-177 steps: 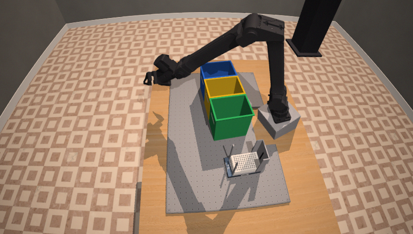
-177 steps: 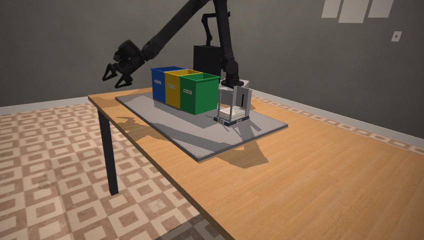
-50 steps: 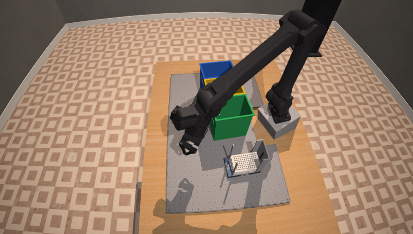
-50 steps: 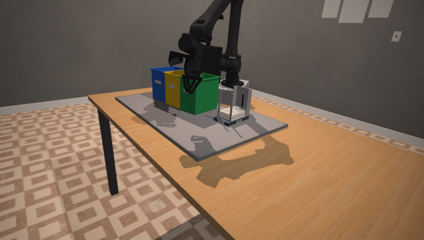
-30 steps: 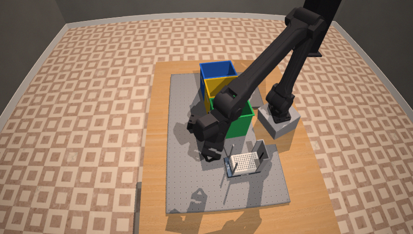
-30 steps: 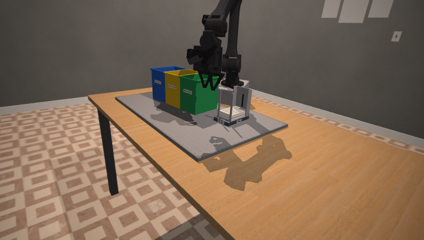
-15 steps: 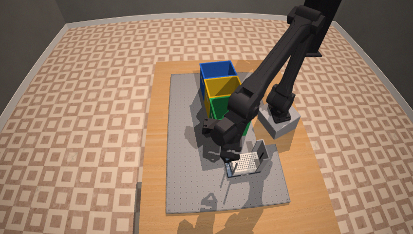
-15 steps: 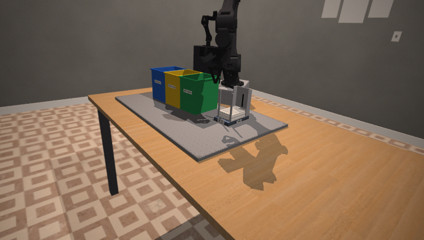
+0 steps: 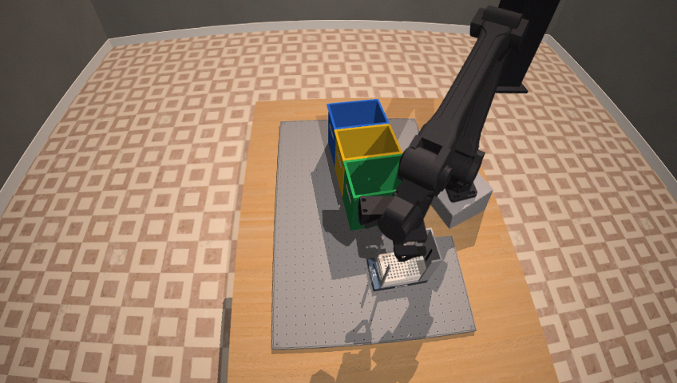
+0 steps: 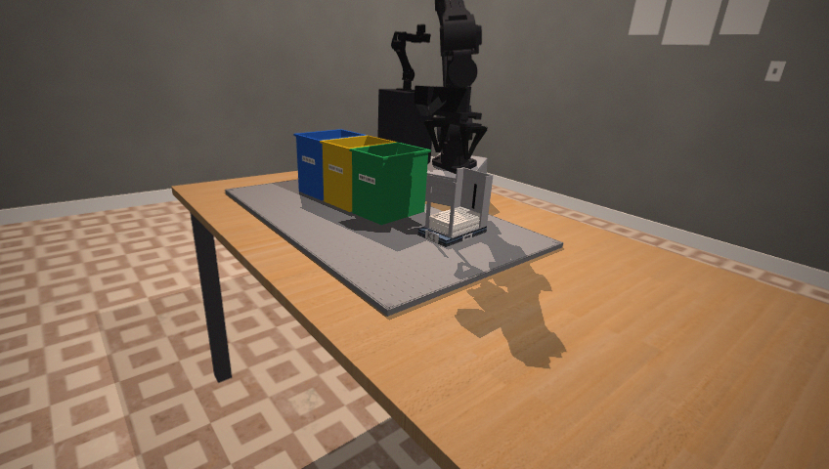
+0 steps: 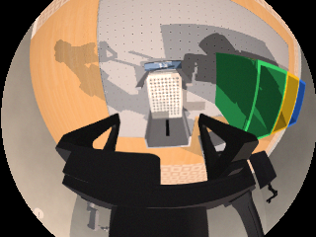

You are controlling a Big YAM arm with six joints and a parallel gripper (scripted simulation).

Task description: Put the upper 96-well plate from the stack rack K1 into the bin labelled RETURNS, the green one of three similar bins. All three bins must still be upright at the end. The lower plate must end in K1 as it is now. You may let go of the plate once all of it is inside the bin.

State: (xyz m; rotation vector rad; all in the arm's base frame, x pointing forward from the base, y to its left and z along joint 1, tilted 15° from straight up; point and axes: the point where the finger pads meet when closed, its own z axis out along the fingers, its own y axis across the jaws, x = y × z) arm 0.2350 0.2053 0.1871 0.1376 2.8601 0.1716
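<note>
My gripper is now 170 mm above the white 96-well plate, 50 mm past it and 10 mm to the left of it. The rest, counted from my hand: yellow bin: 360 mm to the right, 130 mm below; then blue bin: 490 mm to the right, 130 mm below, 10 mm ahead; then green bin: 220 mm to the right, 130 mm below, 10 mm behind.
</note>
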